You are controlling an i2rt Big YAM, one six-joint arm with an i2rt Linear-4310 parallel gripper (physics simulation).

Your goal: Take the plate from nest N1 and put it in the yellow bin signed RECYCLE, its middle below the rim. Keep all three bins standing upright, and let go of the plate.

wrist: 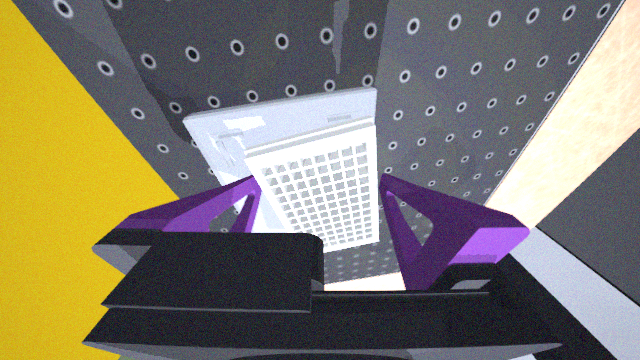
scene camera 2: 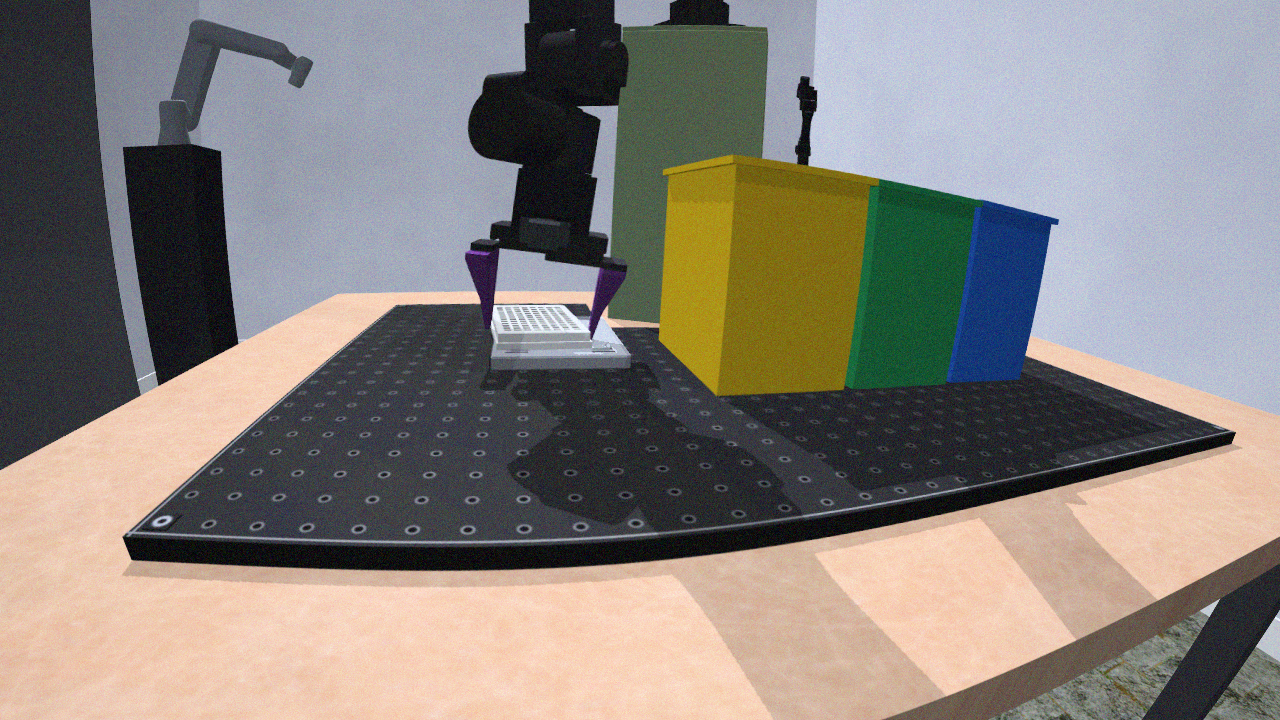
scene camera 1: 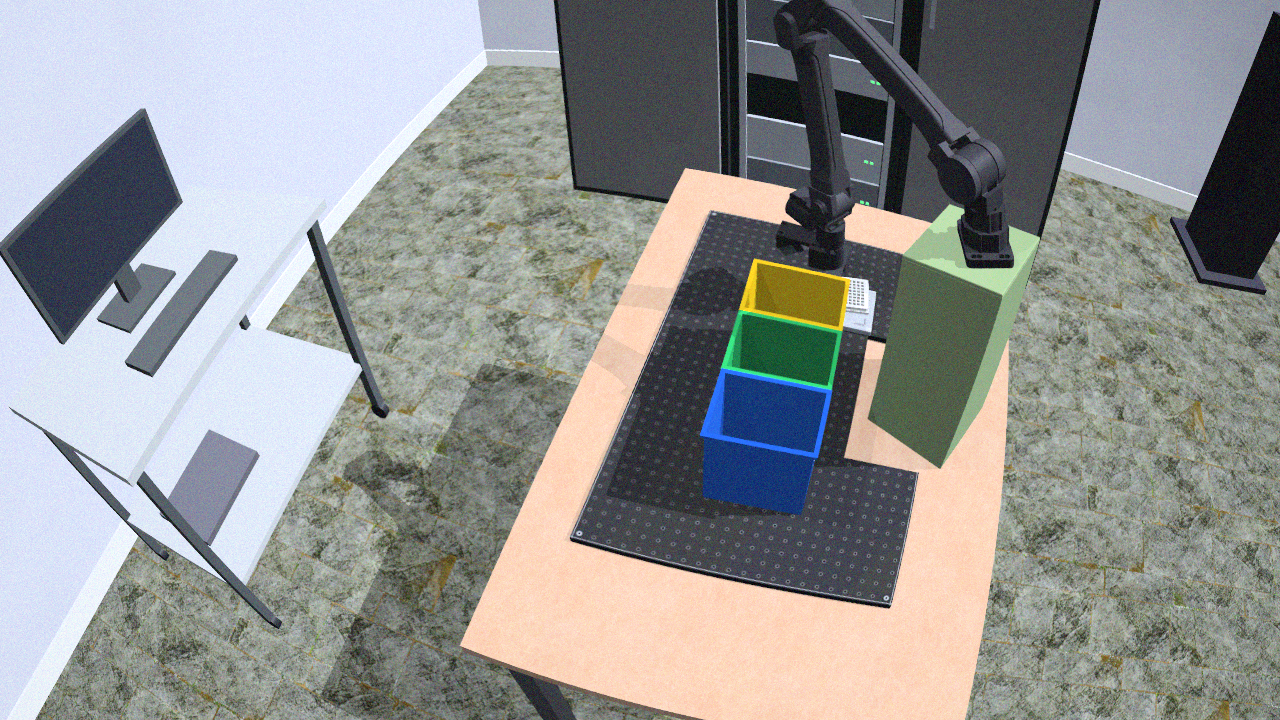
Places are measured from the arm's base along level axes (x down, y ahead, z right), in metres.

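Where they show: gripper, between the fingertips: [wrist: 320, 180] [scene camera 2: 538, 333]; arm's base, origin of its link: [scene camera 2: 699, 35] [scene camera 1: 985, 246].
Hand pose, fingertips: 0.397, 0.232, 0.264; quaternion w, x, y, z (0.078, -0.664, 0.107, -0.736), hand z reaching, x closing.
Observation:
Each offset is from my fingertips to the top centre of the thing, as dx, dy, dz. "spot": to the spot under its first point. Level surfaces: height alone.
A white plate with a grid of wells {spot: -0.010, -0.063, -0.002} [scene camera 1: 857, 293] [scene camera 2: 539, 320] [wrist: 330, 190] sits flat on the light grey nest {+0.002, -0.020, -0.021} [scene camera 2: 559, 361] [wrist: 295, 112]. My gripper [scene camera 2: 539, 329] [wrist: 320, 180] is open, its purple fingers pointing down on two opposite sides of the plate, with tips near the plate's height. In the wrist view the left fingertip overlaps the plate's edge and a narrow gap shows at the right one; whether they touch cannot be told. The yellow bin {-0.163, +0.072, -0.181} [scene camera 1: 796, 297] [scene camera 2: 787, 286] [wrist: 60, 200] stands upright beside the nest. Its sign does not show.
The green bin {-0.163, +0.089, -0.310} [scene camera 1: 783, 349] [scene camera 2: 917, 286] and blue bin {-0.164, +0.106, -0.438} [scene camera 1: 760, 470] [scene camera 2: 1002, 300] stand upright in a row with the yellow one on the black perforated board {dx +0.017} [scene camera 1: 760, 555] [scene camera 2: 402, 483]. A tall green pedestal [scene camera 1: 939, 358] [scene camera 2: 689, 134] carries the arm's base near the plate.

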